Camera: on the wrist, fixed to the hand. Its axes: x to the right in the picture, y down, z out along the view.
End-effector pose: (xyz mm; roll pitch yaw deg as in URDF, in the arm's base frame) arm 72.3 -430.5 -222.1 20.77 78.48 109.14
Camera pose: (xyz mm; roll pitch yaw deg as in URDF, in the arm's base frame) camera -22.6 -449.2 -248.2 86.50 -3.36 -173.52
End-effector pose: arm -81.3 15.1 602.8 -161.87 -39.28 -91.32
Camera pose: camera -177.9 -6.8 618.0 -132.61 8.56 -175.28
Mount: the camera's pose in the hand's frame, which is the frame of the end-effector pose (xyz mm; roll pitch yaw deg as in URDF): 28.3 92.4 -26.5 7.84 7.70 90.79
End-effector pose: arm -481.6 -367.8 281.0 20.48 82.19 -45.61
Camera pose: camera -405.2 -308.8 254.0 90.11 -2.50 31.83
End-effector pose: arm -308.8 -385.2 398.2 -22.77 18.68 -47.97
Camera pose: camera -248.1 -340.6 332.1 29.55 28.42 53.53
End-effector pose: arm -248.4 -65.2 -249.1 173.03 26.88 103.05
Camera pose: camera -171.7 -4.1 -228.4 160.24 -13.42 19.09
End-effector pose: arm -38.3 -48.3 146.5 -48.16 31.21 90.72
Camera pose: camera -79.9 -69.5 57.8 55.45 44.49 -141.15
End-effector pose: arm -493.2 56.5 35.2 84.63 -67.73 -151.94
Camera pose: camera -413.1 59.5 95.3 -77.00 -20.88 14.05
